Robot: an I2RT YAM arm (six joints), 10 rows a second.
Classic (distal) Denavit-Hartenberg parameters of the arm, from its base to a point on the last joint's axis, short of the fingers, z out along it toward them. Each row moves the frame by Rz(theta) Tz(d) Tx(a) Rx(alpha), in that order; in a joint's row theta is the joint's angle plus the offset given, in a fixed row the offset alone. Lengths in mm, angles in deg.
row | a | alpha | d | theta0
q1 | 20 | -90 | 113.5 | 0
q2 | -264 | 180 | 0 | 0
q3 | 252.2 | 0 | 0 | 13.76
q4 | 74 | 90 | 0 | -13.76
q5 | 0 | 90 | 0 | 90
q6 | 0 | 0 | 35.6 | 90
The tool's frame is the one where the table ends.
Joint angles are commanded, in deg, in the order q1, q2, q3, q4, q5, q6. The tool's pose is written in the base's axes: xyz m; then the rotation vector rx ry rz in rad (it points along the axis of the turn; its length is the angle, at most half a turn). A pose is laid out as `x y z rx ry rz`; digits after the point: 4 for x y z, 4 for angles.
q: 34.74, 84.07, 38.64, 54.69, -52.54, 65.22
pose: 0.2319 0.1952 0.2591 -0.4776 1.7953 1.9571
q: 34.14, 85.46, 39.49, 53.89, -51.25, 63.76
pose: 0.2392 0.1958 0.2555 -0.4507 1.8017 1.9215
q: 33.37, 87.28, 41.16, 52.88, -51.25, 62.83
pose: 0.2487 0.1971 0.2535 -0.4399 1.8136 1.9017
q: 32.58, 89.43, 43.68, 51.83, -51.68, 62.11
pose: 0.2603 0.1995 0.2541 -0.4382 1.8194 1.8883
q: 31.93, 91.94, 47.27, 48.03, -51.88, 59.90
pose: 0.2747 0.2042 0.2534 -0.4372 1.8493 1.8580
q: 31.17, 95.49, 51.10, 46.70, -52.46, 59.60
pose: 0.2916 0.2094 0.2517 -0.4289 1.8662 1.8523
